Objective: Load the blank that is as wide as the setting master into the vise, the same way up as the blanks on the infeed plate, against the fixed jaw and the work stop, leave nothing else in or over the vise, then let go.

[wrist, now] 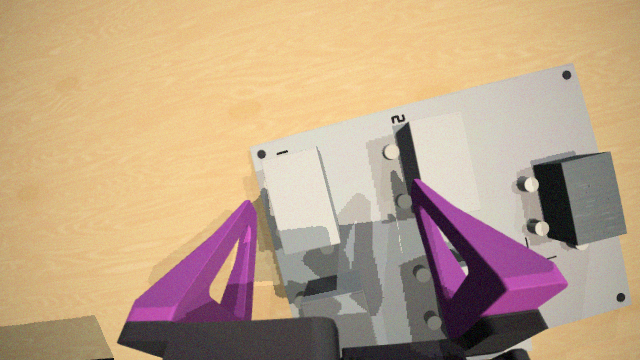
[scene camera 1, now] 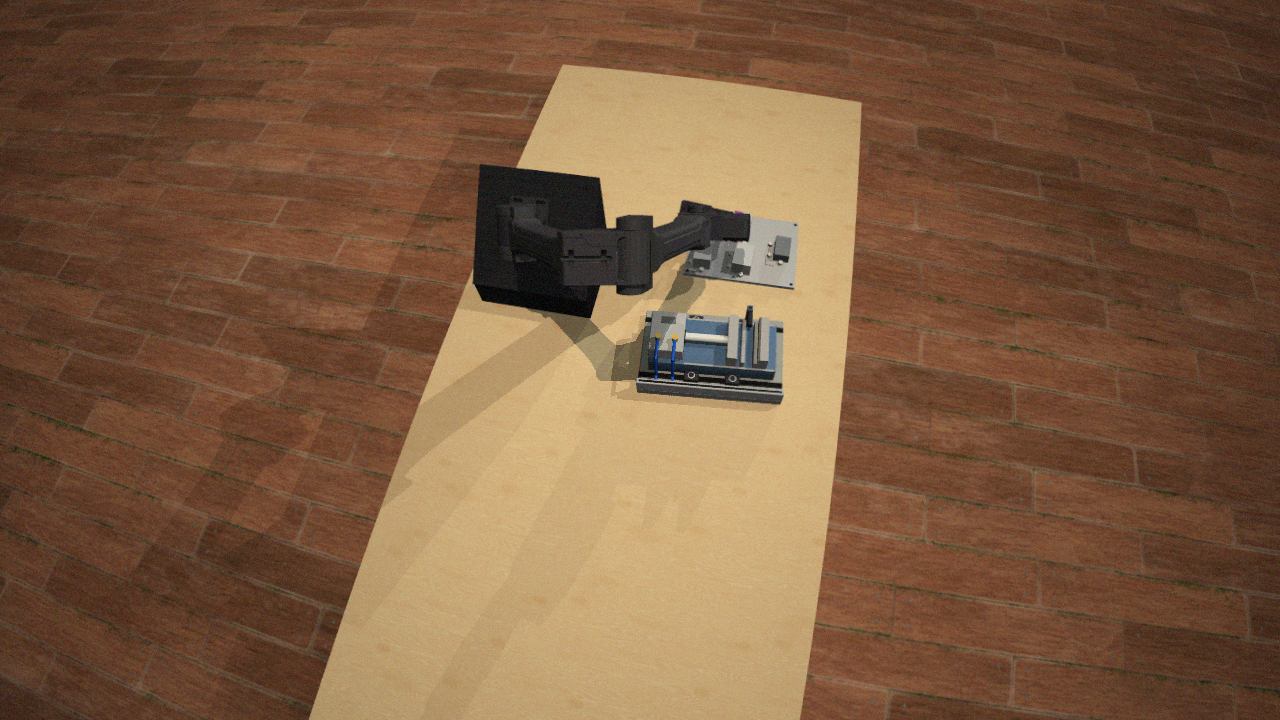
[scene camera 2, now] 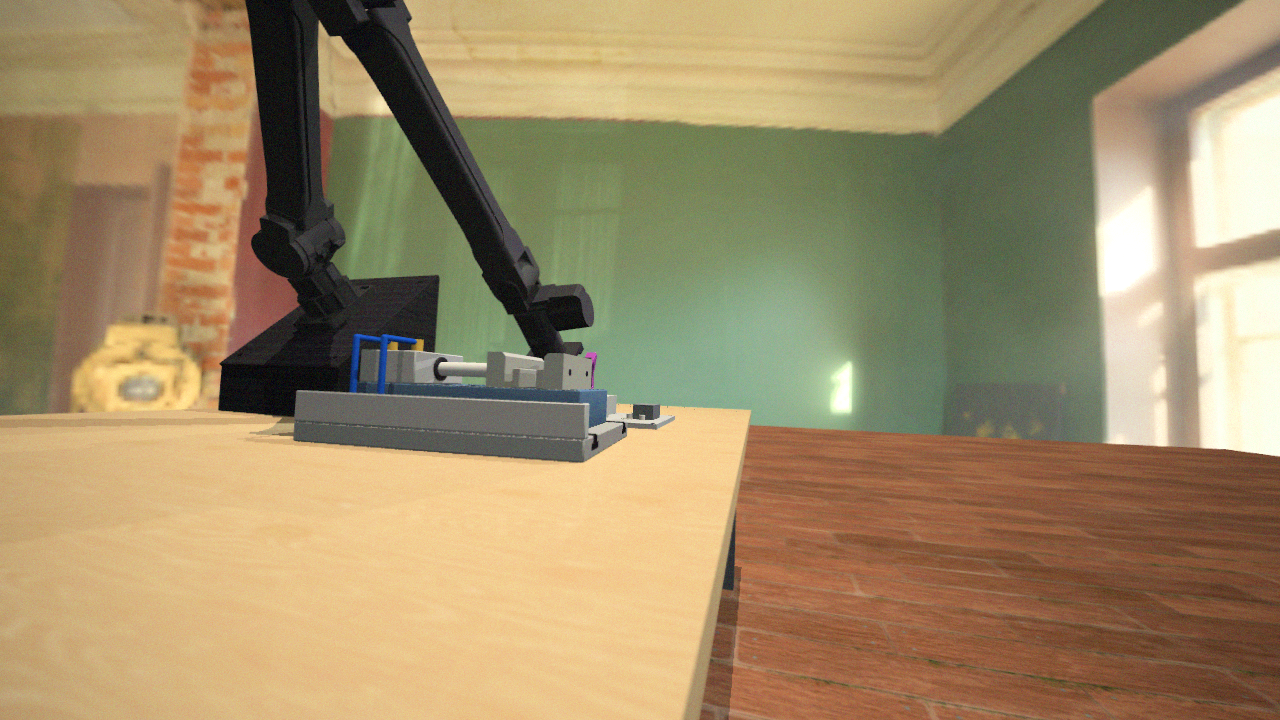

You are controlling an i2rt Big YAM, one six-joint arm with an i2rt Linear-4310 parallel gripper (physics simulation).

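Frame: origin at the arm's base, x right, y ahead, z up, level; millimetres.
Seen in the pictures: gripper, fingertip midpoint: (wrist: pixel 330 196); arm's base at its link origin: (scene camera 2: pixel 339 310).
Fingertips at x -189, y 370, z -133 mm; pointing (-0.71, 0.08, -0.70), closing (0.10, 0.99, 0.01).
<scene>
Pixels of each thing's top centre, then the offset from my fingertips to it. Level surfaces: height alone.
- infeed plate at its top centre: (wrist: pixel 445 227) (scene camera 1: pixel 742 247) dx +43, dy +75, dz -39 mm
- pale blank at its top centre: (wrist: pixel 299 201) dx -1, dy -19, dz -3 mm
- shaded grey block at its top centre: (wrist: pixel 343 342) (scene camera 1: pixel 703 248) dx +90, dy -13, dz -3 mm
- dark grey block at its top centre: (wrist: pixel 595 198) (scene camera 2: pixel 647 404) (scene camera 1: pixel 782 245) dx +41, dy +166, dz -14 mm
- vise at its top centre: (scene camera 2: pixel 486 351) (scene camera 1: pixel 714 335) dx +341, dy +46, dz +52 mm
- dark upright stop at its top centre: (scene camera 1: pixel 749 317) dx +284, dy +111, dz +49 mm
- brownish flat surface at its surface level: dz -47 mm
The infeed plate (scene camera 1: pixel 787 270) (wrist: pixel 505 107) holds several blocks. In the wrist view, a pale blank (wrist: pixel 300 192) lies by mark 1, a wider pale one (wrist: pixel 445 160) by mark 2, a shaded grey block (wrist: pixel 335 302) below. A dark grey block (wrist: pixel 595 197) (scene camera 1: pixel 782 248) stands by pins at the right. I cannot tell which is the setting master. My gripper (wrist: pixel 330 196) is open and empty above the plate; its right finger hides part of the plate. The vise (scene camera 1: pixel 707 368) (scene camera 2: pixel 447 416) has a fixed jaw (scene camera 1: pixel 762 344) (scene camera 2: pixel 567 371) and a dark upright stop (scene camera 1: pixel 750 315); no blank shows between its jaws.
The arm's black base (scene camera 1: pixel 537 300) (scene camera 2: pixel 286 385) stands left of the plate and vise. Blue hoses (scene camera 1: pixel 673 358) (scene camera 2: pixel 384 362) rise at the vise's left end. Short pale pins (wrist: pixel 391 151) stand up from the plate. A brownish flat surface (wrist: pixel 50 335) shows at the wrist view's lower left.
</scene>
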